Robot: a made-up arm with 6 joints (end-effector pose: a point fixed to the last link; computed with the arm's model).
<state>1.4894 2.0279 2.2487 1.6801 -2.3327 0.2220</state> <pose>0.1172 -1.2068 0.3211 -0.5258 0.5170 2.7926</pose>
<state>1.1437 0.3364 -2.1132 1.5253 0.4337 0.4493</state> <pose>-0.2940 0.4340 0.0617 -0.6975 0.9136 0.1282</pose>
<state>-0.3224 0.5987 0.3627 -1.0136 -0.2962 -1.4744</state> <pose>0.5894 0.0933 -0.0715 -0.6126 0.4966 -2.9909</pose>
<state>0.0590 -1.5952 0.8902 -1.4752 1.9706 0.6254</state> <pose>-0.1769 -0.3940 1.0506 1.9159 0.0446 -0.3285</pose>
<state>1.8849 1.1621 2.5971 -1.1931 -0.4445 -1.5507</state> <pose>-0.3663 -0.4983 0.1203 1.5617 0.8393 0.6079</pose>
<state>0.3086 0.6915 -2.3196 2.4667 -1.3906 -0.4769</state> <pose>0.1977 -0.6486 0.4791 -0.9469 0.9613 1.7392</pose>
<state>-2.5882 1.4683 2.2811 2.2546 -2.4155 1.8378</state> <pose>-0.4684 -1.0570 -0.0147 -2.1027 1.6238 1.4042</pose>
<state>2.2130 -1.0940 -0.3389 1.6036 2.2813 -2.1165</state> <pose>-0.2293 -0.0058 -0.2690 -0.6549 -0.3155 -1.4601</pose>
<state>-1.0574 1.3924 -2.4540 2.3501 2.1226 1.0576</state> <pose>0.2428 -0.8529 -0.8811 0.6327 1.1710 -2.6512</pose>
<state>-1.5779 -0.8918 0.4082 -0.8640 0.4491 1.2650</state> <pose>0.5244 0.2377 0.8180 1.4807 1.1253 0.2591</pose>
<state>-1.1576 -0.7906 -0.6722 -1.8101 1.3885 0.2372</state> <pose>-0.0082 0.7510 0.5423 0.6007 -0.2251 -0.5601</pose>
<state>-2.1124 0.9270 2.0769 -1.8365 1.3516 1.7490</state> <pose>0.4700 -0.8911 -0.1834 -0.9897 -0.1573 -1.6779</pose>
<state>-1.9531 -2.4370 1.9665 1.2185 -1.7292 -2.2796</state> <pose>0.0221 -0.3762 0.4024 0.3069 2.8077 -0.9453</pose>
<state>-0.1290 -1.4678 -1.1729 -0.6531 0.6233 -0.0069</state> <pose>-0.8642 -0.1652 -0.3915 0.0171 -0.6471 0.9742</pose>
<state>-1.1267 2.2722 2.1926 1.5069 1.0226 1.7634</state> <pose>-0.3364 -0.4409 -0.5426 -0.6589 -0.9133 2.1174</pose>
